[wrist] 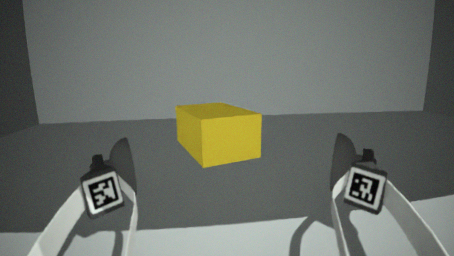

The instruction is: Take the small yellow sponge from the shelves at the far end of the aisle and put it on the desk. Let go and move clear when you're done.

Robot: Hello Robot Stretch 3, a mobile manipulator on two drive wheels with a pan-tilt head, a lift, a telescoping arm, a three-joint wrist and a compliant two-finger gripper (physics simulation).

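Places are measured from the robot's base along level axes (x right, y ahead, z up), in millimetres.
Pixels of known places: gripper, between the fingertips: (232, 156).
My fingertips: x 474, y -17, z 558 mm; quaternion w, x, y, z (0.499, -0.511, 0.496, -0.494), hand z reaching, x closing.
Observation:
Behind a point stands the place of what it marks.
The yellow sponge (231, 139) @(z 557, x 525, y -16 mm), a plain yellow block, lies on the dark grey shelf board (165, 200) @(z 533, x 454, y 30 mm) in the wrist view, a little left of the middle. It sits at a slight angle, with its front, left and top faces showing. My gripper (232, 156) @(z 558, x 474, y -17 mm) is open, with one fingertip at the left and one at the right. The sponge is beyond the fingertips and between their lines, somewhat closer to the left finger's side, and neither finger touches it. The desk does not show.
A grey back panel (230, 55) @(z 649, x 769, y -13 mm) stands behind the sponge. Dark side walls of the compartment show at the left (15, 65) @(z 645, x 677, y 354 mm) and the right (442, 60) @(z 650, x 802, y -475 mm). The light front edge (200, 242) @(z 533, x 412, y 0 mm) of the shelf runs below, with shadows of the fingers on it.

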